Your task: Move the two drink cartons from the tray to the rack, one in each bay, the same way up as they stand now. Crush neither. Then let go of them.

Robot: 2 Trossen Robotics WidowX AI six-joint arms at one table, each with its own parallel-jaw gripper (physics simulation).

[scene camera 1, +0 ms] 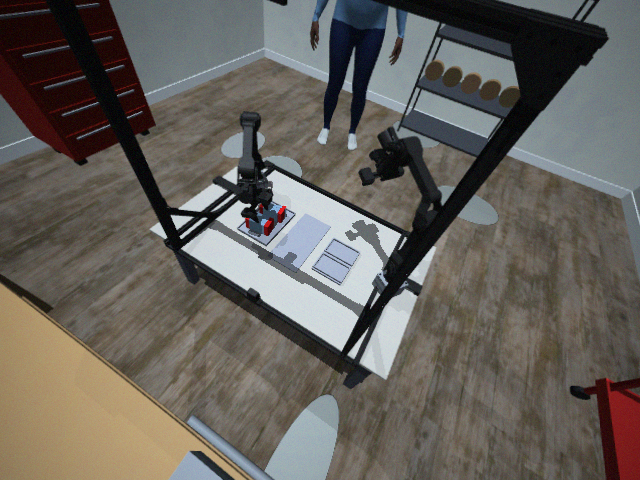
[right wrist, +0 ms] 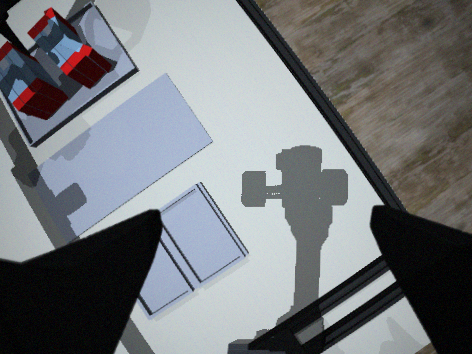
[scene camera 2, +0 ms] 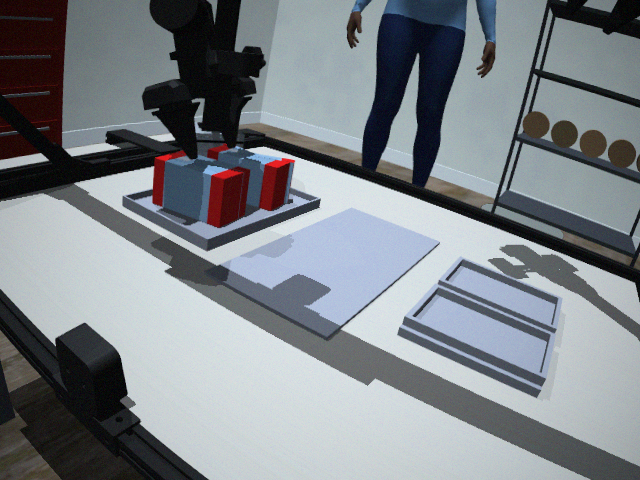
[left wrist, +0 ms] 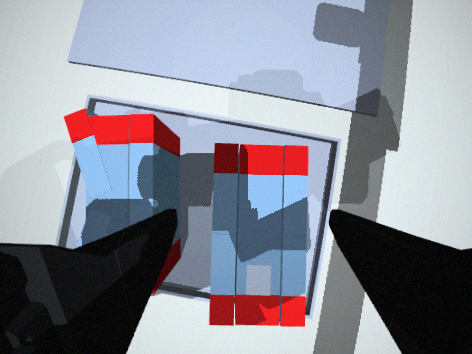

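Where they show: left gripper, between the fingertips: (scene camera 1: 262,216) (right wrist: 10,74) (scene camera 2: 213,153) (left wrist: 253,216); right gripper, between the fingertips: (scene camera 1: 371,182) (right wrist: 265,218) (scene camera 2: 587,24); left arm's base, origin of its link: (scene camera 2: 215,128).
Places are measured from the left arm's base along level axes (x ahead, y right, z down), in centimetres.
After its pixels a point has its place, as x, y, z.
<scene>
Two blue cartons with red ends stand side by side on the tray (scene camera 1: 267,241) {41.1, 9.2, 5.1} (scene camera 2: 206,243) {43.4, 10.9, 4.5} (left wrist: 215,119) {36.5, 0.3, 4.1}. The front carton (scene camera 1: 260,225) {35.4, 10.4, -1.1} (scene camera 2: 186,191) {33.9, 11.8, 1.4} (left wrist: 260,210) {32.9, 8.5, -1.8} looks straight. The back carton (scene camera 2: 255,178) {30.5, 0.9, 0.6} (left wrist: 115,175) {28.0, -0.3, -1.8} (right wrist: 85,65) {30.6, -3.6, -0.2} has a slanted side panel in the left wrist view. My left gripper (scene camera 2: 211,151) {32.4, 8.1, -3.5} (left wrist: 253,216) {32.4, 8.1, -3.5} is open above the front carton, one finger over the gap between cartons, the other beyond its outer side. My right gripper (scene camera 1: 370,166) (right wrist: 265,218) {54.1, -31.9, -31.5} is open, high above the table. The two-bay rack (scene camera 1: 338,259) {64.1, -17.9, 4.5} (scene camera 2: 470,360) {69.9, -8.0, 4.7} (right wrist: 180,260) {65.4, -18.5, 4.6} holds no carton.
A flat grey-blue sheet (scene camera 1: 305,237) (scene camera 2: 341,263) (left wrist: 210,40) (right wrist: 125,145) lies between tray and rack. A dark frame rail (scene camera 2: 392,183) {19.3, -32.3, 4.5} (right wrist: 345,127) {43.0, -48.3, 3.6} runs along the table's back edge. A black block (scene camera 2: 92,369) {68.7, 24.8, 0.5} stands on the front rail. A person stands behind.
</scene>
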